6 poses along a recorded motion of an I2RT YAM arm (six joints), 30 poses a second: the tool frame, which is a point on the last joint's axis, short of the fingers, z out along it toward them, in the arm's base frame.
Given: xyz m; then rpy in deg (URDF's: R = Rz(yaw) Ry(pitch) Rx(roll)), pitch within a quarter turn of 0, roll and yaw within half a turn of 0.
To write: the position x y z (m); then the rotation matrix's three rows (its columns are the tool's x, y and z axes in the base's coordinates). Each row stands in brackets. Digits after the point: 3 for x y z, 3 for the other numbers.
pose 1, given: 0.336 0.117 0.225 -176.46 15.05 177.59
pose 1, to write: [0.336 0.117 0.225], [[-0.965 0.058 0.256], [0.041 0.997 -0.073], [-0.260 -0.060 -0.964]]
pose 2, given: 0.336 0.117 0.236 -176.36 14.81 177.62
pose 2, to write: [0.336 0.117 0.236], [[-0.966 0.058 0.252], [0.040 0.996 -0.074], [-0.256 -0.061 -0.965]]
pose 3, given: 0.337 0.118 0.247 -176.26 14.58 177.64
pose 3, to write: [0.337 0.118 0.247], [[-0.967 0.057 0.248], [0.040 0.996 -0.076], [-0.252 -0.063 -0.966]]
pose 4, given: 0.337 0.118 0.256 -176.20 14.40 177.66
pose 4, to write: [0.337 0.118 0.256], [[-0.968 0.057 0.245], [0.040 0.996 -0.076], [-0.249 -0.064 -0.966]]
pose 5, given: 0.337 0.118 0.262 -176.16 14.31 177.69
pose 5, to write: [0.337 0.118 0.262], [[-0.968 0.057 0.244], [0.039 0.996 -0.077], [-0.247 -0.065 -0.967]]
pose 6, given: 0.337 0.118 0.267 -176.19 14.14 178.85
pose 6, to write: [0.337 0.118 0.267], [[-0.970 0.036 0.242], [0.019 0.997 -0.071], [-0.244 -0.064 -0.968]]
